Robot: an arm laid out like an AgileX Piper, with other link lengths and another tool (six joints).
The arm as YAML. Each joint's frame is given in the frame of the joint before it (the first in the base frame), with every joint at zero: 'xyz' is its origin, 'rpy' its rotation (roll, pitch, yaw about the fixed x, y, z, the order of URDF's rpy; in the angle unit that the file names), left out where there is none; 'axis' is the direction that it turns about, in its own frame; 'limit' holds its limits. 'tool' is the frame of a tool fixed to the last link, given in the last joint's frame.
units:
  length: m
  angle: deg
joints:
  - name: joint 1
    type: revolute
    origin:
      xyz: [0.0, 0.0, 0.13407]
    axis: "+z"
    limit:
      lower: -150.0
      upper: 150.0
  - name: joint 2
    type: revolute
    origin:
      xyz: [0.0, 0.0, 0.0]
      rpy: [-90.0, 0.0, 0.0]
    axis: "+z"
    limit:
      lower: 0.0
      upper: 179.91
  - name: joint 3
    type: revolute
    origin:
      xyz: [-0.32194, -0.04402, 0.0]
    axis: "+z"
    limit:
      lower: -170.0
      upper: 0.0
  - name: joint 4
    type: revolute
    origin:
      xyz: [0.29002, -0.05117, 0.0]
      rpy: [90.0, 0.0, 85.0]
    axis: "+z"
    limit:
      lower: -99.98
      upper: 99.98
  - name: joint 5
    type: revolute
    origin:
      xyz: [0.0, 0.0, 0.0]
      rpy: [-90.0, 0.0, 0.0]
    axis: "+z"
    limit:
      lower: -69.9
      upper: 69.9
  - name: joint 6
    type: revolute
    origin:
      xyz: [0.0, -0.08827, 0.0]
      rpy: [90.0, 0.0, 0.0]
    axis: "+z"
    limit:
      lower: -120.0
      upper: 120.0
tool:
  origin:
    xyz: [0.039, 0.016, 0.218]
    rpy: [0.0, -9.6, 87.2]
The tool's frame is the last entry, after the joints.
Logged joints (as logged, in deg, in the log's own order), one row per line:
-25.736 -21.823 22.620 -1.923 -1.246 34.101
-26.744 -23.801 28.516 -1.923 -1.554 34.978
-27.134 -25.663 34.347 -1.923 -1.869 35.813
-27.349 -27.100 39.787 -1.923 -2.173 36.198
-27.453 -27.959 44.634 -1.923 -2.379 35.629
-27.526 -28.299 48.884 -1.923 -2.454 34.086
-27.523 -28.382 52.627 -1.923 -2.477 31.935
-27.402 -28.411 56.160 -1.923 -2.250 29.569
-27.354 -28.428 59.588 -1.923 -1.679 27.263
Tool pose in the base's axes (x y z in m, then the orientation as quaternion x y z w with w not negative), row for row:
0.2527 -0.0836 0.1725 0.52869 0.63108 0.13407 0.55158
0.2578 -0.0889 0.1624 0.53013 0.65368 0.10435 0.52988
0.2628 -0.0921 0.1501 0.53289 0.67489 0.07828 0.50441
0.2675 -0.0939 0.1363 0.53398 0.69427 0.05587 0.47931
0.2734 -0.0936 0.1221 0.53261 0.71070 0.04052 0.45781
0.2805 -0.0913 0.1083 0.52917 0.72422 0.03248 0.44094
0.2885 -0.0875 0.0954 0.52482 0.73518 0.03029 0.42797
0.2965 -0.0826 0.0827 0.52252 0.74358 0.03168 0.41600
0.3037 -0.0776 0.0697 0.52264 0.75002 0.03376 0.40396
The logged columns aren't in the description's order. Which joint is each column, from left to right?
Columns, left to right: joint 4, joint 3, joint 2, joint 1, joint 6, joint 5.
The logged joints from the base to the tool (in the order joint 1, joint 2, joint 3, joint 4, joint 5, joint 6), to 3 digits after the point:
-1.923 22.620 -21.823 -25.736 34.101 -1.246
-1.923 28.516 -23.801 -26.744 34.978 -1.554
-1.923 34.347 -25.663 -27.134 35.813 -1.869
-1.923 39.787 -27.100 -27.349 36.198 -2.173
-1.923 44.634 -27.959 -27.453 35.629 -2.379
-1.923 48.884 -28.299 -27.526 34.086 -2.454
-1.923 52.627 -28.382 -27.523 31.935 -2.477
-1.923 56.160 -28.411 -27.402 29.569 -2.250
-1.923 59.588 -28.428 -27.354 27.263 -1.679

